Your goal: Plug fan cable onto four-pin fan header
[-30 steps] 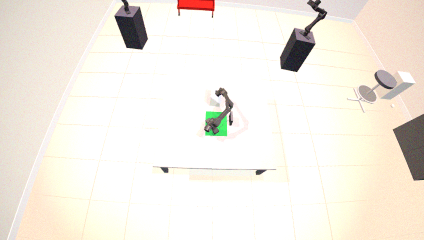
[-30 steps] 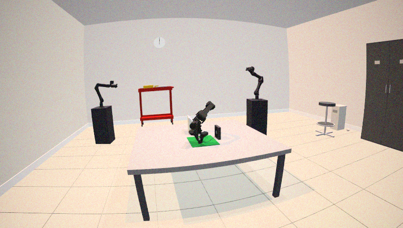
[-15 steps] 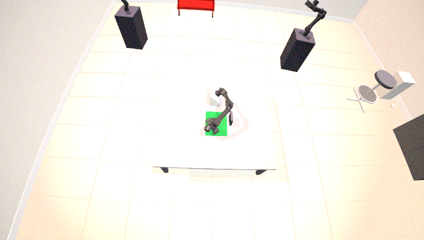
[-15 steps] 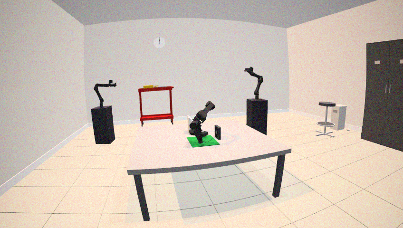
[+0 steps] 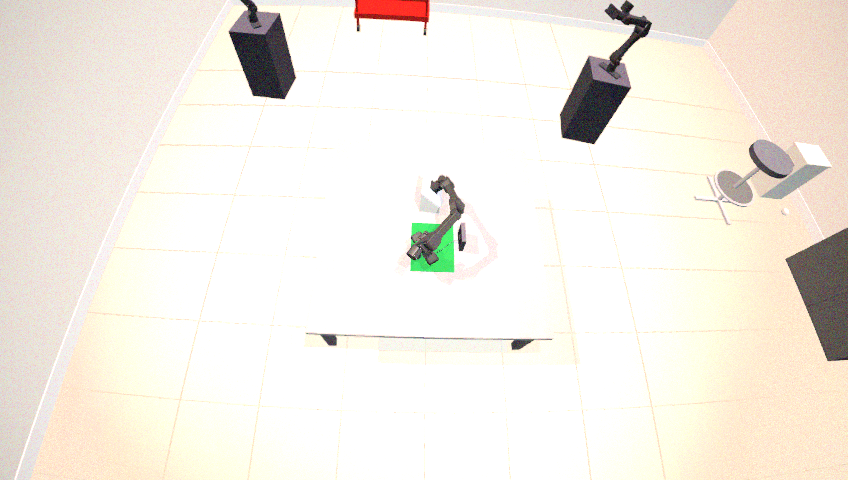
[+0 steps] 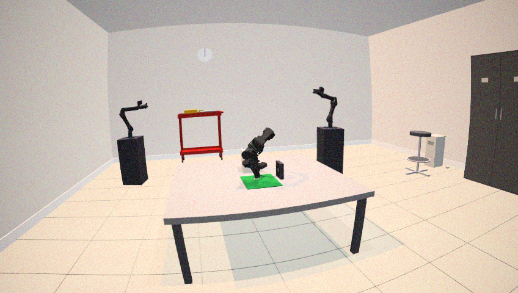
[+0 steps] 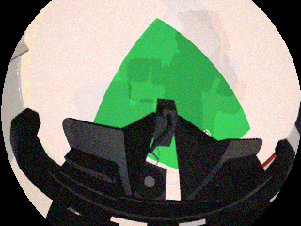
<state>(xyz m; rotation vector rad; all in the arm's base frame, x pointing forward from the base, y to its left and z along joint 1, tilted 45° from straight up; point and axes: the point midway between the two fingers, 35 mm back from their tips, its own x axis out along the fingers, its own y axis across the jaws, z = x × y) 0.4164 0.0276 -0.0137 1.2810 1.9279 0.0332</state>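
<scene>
Right now my gripper tip is 80 mm past the green board, 80 mm above it and 30 mm to the right of it. Round my gripper tip: dark fan plug 10 mm to the left, 10 mm behind; white four-pin header 120 mm behind, 70 mm below, 10 mm to the left; black fan 180 mm to the left, 140 mm behind, 10 mm below.
</scene>
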